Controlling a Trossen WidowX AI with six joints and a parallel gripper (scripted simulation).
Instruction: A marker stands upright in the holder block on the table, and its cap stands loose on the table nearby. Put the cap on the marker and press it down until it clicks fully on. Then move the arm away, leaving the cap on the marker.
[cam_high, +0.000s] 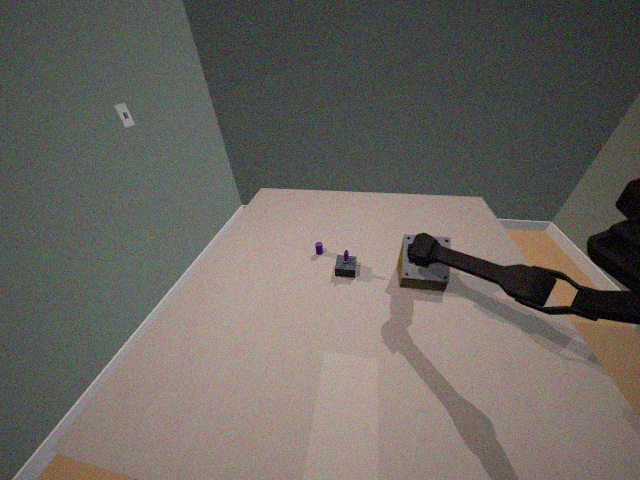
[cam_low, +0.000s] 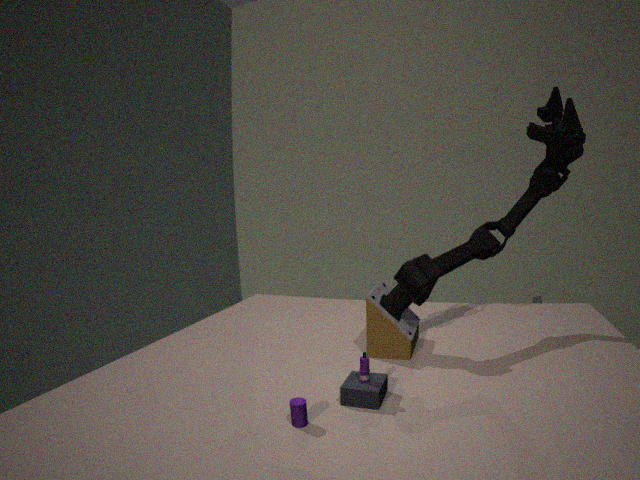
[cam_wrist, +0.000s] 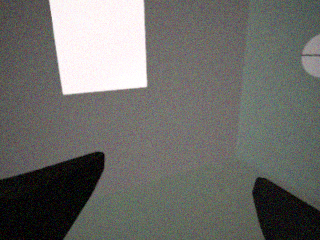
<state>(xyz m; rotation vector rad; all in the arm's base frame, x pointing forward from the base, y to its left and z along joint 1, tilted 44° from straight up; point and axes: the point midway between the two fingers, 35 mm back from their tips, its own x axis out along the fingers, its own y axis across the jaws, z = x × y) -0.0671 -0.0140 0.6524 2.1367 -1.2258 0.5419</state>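
Now: the purple cap 37 cm ahead of my gripper tip, 56 cm to the right of it and 60 cm below it.
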